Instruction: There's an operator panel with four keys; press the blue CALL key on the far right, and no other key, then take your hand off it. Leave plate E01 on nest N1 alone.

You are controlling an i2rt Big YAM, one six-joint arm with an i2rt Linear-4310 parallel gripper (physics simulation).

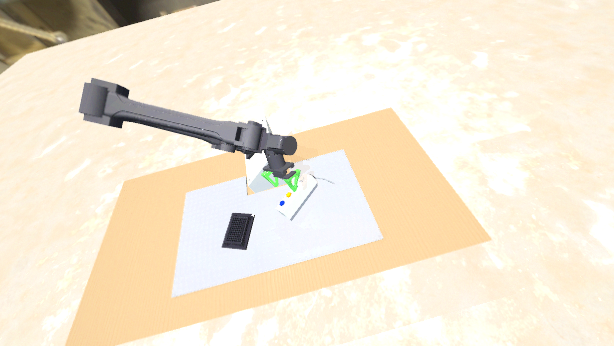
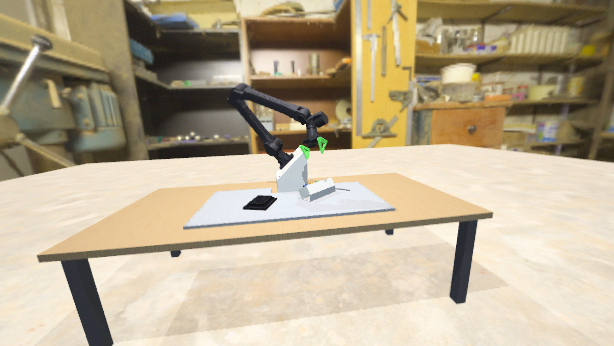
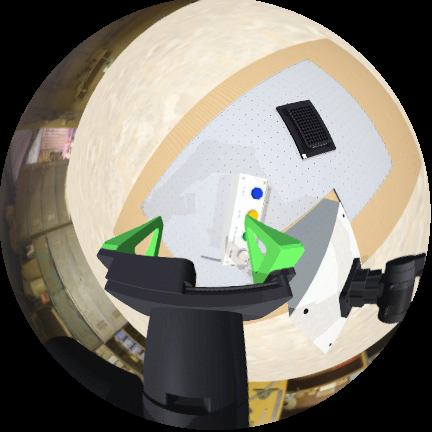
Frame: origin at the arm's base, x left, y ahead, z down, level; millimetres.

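Seen in the pictures: gripper, fingertip midpoint: (image 1: pixel 285 188) (image 2: pixel 314 156) (image 3: pixel 202 219); arm's base at its link origin: (image 2: pixel 287 162) (image 3: pixel 349 286).
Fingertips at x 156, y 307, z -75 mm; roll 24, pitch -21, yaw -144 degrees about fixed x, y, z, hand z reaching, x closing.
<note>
Pixels of each thing's top centre, then the offset from my fingertips to it. "spot": a spot on its surface instead. Level surfaces: height alone.
- white operator panel at its top centre: (image 3: pixel 238 225) (image 1: pixel 295 191) (image 2: pixel 317 180) dx +15, dy -50, dz +143 mm
- yellow key at its top centre: (image 3: pixel 251 216) (image 1: pixel 288 194) dx -19, dy -48, dz +152 mm
- green key at its top centre: (image 3: pixel 246 237) dx +17, dy -83, dz +152 mm
- pale key at its top centre: (image 3: pixel 241 255) dx +52, dy -119, dz +152 mm
- black gridded plate at its top centre: (image 3: pixel 309 123) (image 1: pixel 236 229) (image 2: pixel 260 199) dx -287, dy +53, dz +200 mm
- pale pegboard at its surface level: dz +227 mm
- wooden table at its surface level: dz +239 mm
- thin cable at a spot on its surface: (image 3: pixel 212 258) (image 1: pixel 326 180) (image 2: pixel 343 189) spot: dx +175, dy -114, dz +222 mm
The white operator panel (image 1: pixel 303 200) (image 2: pixel 320 191) (image 3: pixel 234 200) sits tilted on the pegboard. Its blue key (image 1: pixel 282 203) (image 3: pixel 257 193) is at one end, beside the yellow key (image 1: pixel 288 195) (image 3: pixel 253 215). The green key (image 3: pixel 244 236) is partly hidden behind a finger; a pale key (image 3: pixel 242 255) is at the cable end. My gripper (image 1: pixel 285 187) (image 2: pixel 315 155) (image 3: pixel 202 219) is open and empty, with green fingers. It hangs well above the panel, apart from the keys. The black gridded plate (image 1: pixel 239 231) (image 2: pixel 260 202) (image 3: pixel 311 127) lies on its black nest, away from the gripper.
The pale pegboard (image 1: pixel 330 230) (image 2: pixel 220 215) (image 3: pixel 225 130) lies on the wooden table (image 1: pixel 425 200) (image 2: pixel 430 202) (image 3: pixel 200 107). The white arm base (image 2: pixel 290 181) (image 3: pixel 330 280) stands behind the panel. A thin cable (image 1: pixel 326 179) (image 2: pixel 343 189) (image 3: pixel 212 258) leaves the panel's end.
</note>
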